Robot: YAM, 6 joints.
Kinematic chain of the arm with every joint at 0, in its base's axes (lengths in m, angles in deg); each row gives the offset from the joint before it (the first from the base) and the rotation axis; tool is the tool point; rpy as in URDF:
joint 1: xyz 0 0 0.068 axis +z
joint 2: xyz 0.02 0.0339 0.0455 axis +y
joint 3: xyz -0.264 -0.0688 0 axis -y
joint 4: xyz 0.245 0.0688 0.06 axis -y
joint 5: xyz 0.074 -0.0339 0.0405 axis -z
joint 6: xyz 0.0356 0 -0.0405 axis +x
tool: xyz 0 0 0 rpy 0 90 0
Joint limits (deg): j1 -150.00..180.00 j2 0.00..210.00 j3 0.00..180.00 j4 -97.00..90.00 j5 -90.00..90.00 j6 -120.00..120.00
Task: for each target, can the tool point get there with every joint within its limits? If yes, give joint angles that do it. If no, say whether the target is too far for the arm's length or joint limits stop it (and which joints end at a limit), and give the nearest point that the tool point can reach.
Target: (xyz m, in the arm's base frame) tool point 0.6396 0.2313 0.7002
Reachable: no: too far | nearest point 0.4587 0.1659 0.5293 | short by 0.257 m
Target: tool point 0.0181 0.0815 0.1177
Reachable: yes | joints 96.87 90.92 20.26 -79.13 51.20 -54.56
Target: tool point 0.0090 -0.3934 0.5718
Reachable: yes | joints -91.78 118.01 158.13 -28.02 -36.57 101.62
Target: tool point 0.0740 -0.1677 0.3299
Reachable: yes | joints -76.55 47.40 36.86 15.73 -67.67 -18.19
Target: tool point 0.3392 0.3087 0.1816
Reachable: yes | joints 43.87 117.11 74.15 18.85 20.50 40.58
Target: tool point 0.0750 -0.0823 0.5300
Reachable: yes | joints 145.66 28.13 101.12 -48.93 -46.05 34.98
